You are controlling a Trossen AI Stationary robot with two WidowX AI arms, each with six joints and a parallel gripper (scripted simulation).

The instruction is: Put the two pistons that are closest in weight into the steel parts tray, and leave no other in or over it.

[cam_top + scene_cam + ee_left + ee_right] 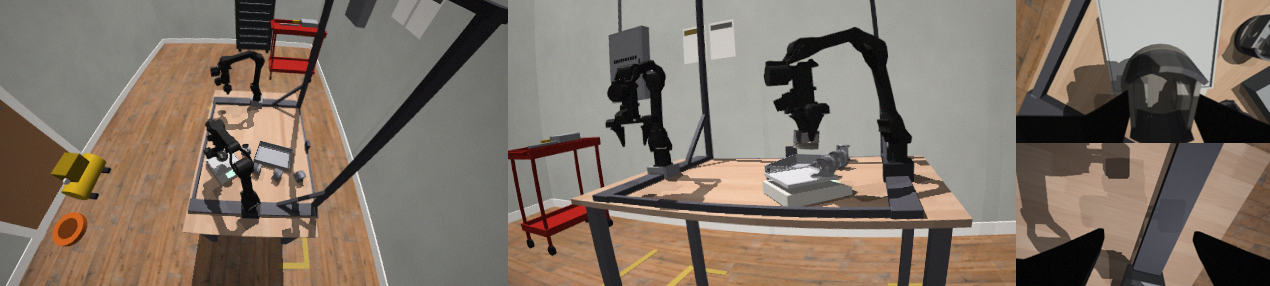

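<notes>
Right now the scale plate is 140 mm below my left hand, 30 mm to the right of it and 10 mm ahead of it. The rest, counted from my left hand: steel parts tray: 320 mm behind, 180 mm below, 110 mm to the right; then white scale: 160 mm below, 20 mm to the right.
</notes>
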